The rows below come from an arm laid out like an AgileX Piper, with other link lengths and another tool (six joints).
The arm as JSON. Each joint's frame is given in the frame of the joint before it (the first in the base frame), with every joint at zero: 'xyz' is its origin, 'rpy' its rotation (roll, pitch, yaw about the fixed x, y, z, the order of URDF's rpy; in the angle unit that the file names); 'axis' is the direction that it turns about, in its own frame. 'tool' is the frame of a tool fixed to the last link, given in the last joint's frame.
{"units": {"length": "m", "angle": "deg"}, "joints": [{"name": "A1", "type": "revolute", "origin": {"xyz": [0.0, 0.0, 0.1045], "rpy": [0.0, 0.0, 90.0]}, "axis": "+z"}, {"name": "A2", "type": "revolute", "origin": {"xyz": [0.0, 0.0, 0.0], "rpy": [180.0, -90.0, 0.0]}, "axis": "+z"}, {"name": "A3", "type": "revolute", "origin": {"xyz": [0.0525, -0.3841, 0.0], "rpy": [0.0, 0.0, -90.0]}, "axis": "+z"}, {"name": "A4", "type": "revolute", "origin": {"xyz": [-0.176, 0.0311, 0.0], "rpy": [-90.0, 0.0, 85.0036]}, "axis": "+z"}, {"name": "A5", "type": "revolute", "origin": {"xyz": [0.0, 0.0, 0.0], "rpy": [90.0, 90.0, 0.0]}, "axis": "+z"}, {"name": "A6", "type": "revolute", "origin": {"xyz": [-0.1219, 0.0, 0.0], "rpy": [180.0, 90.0, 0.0]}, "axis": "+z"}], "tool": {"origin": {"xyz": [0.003, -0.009, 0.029], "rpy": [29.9, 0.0, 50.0]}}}
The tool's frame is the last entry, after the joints.
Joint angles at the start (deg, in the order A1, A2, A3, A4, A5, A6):
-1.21 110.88 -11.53 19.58 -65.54 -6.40
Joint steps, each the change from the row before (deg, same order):
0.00 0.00 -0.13 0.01 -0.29 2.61
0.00 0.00 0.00 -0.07 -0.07 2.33
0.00 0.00 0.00 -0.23 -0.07 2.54
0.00 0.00 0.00 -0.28 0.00 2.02
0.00 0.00 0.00 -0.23 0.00 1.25
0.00 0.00 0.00 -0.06 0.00 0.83
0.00 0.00 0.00 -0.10 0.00 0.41
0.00 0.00 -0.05 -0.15 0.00 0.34
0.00 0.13 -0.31 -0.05 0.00 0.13
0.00 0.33 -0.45 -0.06 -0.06 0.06
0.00 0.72 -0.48 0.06 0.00 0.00
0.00 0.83 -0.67 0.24 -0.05 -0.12
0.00 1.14 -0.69 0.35 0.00 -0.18
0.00 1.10 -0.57 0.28 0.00 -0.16
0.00 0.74 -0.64 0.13 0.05 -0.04
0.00 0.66 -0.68 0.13 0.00 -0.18
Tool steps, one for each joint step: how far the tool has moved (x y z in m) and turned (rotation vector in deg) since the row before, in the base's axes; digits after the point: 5 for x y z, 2 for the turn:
0.00065 -0.00051 0.00091 2.03 -1.24 -1.24
-0.00004 -0.00019 0.00008 1.89 -0.82 -1.03
0.00008 0.00015 0.00005 2.08 -0.88 -0.96
0.00009 0.00037 -0.00011 1.68 -0.64 -0.67
0.00011 0.00036 -0.00008 1.05 -0.39 -0.36
-0.00001 0.00003 -0.00005 0.69 -0.26 -0.33
0.00006 0.00018 -0.00003 0.35 -0.13 -0.09
0.00032 0.00030 0.00009 0.29 -0.15 -0.01
0.00156 0.00007 -0.00002 0.11 -0.22 -0.01
0.00257 0.00006 -0.00067 0.03 -0.19 0.03
0.00318 -0.00021 -0.00295 0.00 0.24 -0.06
0.00402 -0.00064 -0.00305 -0.13 0.15 -0.18
0.00439 -0.00088 -0.00499 -0.17 0.51 -0.26
0.00379 -0.00071 -0.00513 -0.14 0.58 -0.20
0.00359 -0.00035 -0.00307 -0.02 0.16 -0.11
0.00368 -0.00035 -0.00243 -0.16 0.04 -0.04

